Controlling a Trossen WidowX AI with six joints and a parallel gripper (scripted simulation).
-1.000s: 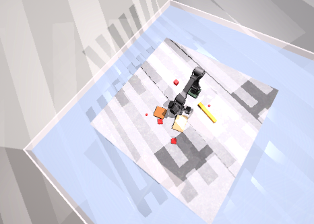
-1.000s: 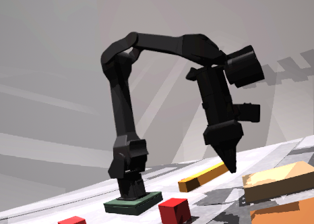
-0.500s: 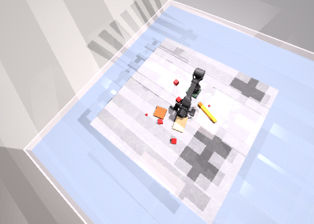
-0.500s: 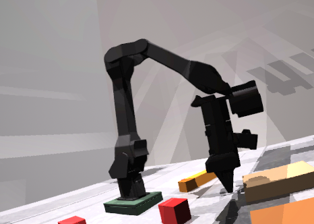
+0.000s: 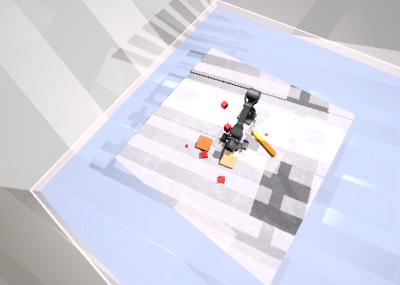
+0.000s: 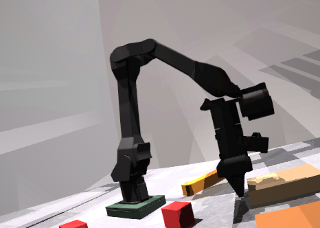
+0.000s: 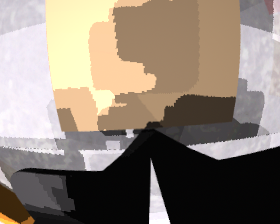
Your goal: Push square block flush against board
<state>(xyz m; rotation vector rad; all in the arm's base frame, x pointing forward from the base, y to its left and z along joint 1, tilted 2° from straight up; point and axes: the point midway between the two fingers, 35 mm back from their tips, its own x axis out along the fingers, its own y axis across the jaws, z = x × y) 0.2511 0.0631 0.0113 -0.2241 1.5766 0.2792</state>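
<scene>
The orange square block is 180 mm to the right of my gripper tip, 130 mm ahead of it and 10 mm above it. Also, from my gripper tip: pale tan block (90 mm ahead, 30 mm to the left, 10 mm above); then long yellow-orange bar (160 mm to the left, 140 mm behind, 10 mm above).
</scene>
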